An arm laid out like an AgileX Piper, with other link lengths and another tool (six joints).
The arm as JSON. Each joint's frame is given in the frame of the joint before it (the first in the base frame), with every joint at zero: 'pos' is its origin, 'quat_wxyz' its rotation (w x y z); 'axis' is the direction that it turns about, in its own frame. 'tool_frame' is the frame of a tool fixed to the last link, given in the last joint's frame.
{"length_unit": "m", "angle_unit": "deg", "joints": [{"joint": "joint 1", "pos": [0.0, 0.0, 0.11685], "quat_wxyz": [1.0, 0.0, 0.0, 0.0], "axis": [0.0, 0.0, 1.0]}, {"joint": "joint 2", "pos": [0.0, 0.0, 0.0], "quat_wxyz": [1.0, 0.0, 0.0, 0.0], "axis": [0.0, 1.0, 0.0]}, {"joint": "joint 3", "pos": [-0.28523, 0.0, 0.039], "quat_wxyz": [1.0, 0.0, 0.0, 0.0], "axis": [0.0, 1.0, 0.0]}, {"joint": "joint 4", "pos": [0.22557, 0.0, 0.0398], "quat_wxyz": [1.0, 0.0, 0.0, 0.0], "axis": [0.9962, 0.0, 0.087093]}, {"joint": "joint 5", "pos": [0.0, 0.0, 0.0], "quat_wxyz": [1.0, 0.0, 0.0, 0.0], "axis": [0.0, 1.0, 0.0]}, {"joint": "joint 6", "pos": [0.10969, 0.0, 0.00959], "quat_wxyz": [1.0, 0.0, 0.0, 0.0], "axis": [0.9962, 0.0, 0.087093]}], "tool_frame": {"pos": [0.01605, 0.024, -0.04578], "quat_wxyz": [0.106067, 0.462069, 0.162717, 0.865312]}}
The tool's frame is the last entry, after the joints.
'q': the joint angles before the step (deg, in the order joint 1, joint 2, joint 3, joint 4, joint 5, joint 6). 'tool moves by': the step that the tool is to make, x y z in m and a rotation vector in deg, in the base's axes. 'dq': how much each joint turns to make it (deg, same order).
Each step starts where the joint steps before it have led.
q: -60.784 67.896 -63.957 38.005 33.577 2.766
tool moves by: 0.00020 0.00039 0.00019 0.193 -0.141 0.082
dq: 0.002 -0.001 0.001 0.216 0.125 0.003
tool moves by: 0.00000 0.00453 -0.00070 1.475 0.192 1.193
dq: -0.001 -0.103 -0.001 0.577 1.898 -0.002
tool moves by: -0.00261 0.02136 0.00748 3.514 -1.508 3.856
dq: -0.001 -2.064 0.001 3.181 5.768 -0.002
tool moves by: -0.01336 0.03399 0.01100 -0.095 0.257 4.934
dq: -0.002 -5.026 0.000 0.481 7.070 -0.361
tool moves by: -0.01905 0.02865 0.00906 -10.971 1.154 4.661
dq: 0.001 -6.418 0.000 -0.119 2.008 -7.974
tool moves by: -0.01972 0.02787 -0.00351 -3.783 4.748 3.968
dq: 0.001 -4.874 -0.002 -3.330 6.566 -2.083
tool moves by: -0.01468 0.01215 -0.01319 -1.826 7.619 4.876
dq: 0.002 -1.191 0.092 -3.294 6.912 -4.297
